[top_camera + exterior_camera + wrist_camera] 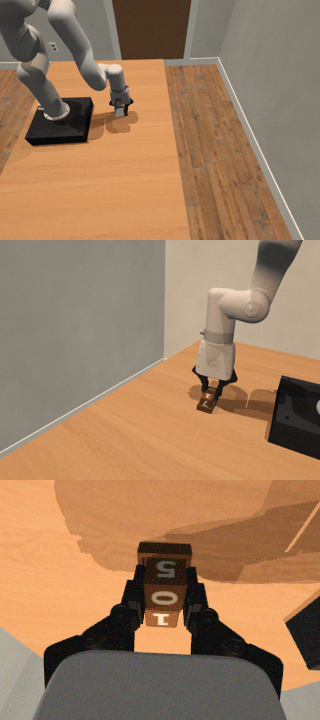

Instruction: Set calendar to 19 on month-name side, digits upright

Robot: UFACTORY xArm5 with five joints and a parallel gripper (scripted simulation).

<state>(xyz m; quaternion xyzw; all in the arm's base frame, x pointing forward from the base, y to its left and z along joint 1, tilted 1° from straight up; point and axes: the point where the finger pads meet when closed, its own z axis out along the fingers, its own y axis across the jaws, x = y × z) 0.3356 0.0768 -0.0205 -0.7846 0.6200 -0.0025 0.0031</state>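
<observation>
The tray lies 20 mm to the left of my hand and 30 mm below it. The rest, counted from my hand: brown date cube: 10 mm below.
</observation>
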